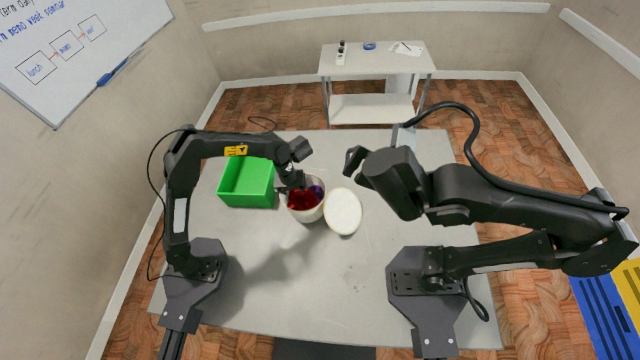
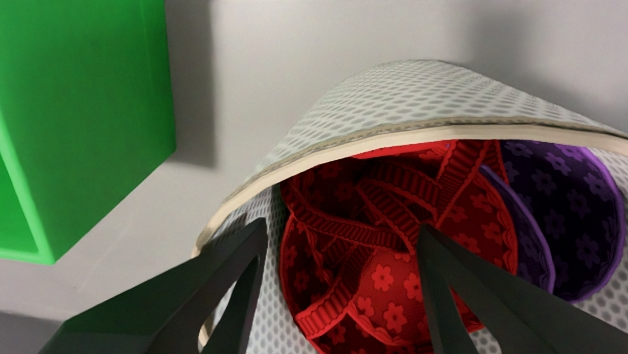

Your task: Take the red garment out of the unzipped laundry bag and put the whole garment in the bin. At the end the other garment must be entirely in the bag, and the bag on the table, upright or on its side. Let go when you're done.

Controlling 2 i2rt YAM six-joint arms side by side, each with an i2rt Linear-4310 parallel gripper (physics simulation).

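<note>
The white mesh laundry bag (image 1: 306, 217) (image 2: 400, 90) stands upright on the table with its mouth open and its round lid (image 1: 343, 211) hanging to the right. The red garment (image 1: 301, 200) (image 2: 395, 295), with ribbed straps and flower print, lies bunched inside. The purple garment (image 1: 317, 191) (image 2: 560, 210) is in the bag to the right of the red one. The green bin (image 1: 247, 181) (image 2: 100, 100) stands left of the bag. My left gripper (image 1: 291, 190) (image 2: 341, 232) is open at the bag's mouth, its fingertips on either side of part of the red garment. My right gripper (image 1: 352, 168) is open, above the table and away from the bag.
Both arms are mounted at the near side of the grey table (image 1: 310, 300). A gap of tabletop separates the bin from the bag. A white side table (image 1: 377, 66) with a power strip, blue tape and papers stands behind. A whiteboard (image 1: 55, 100) hangs at the left.
</note>
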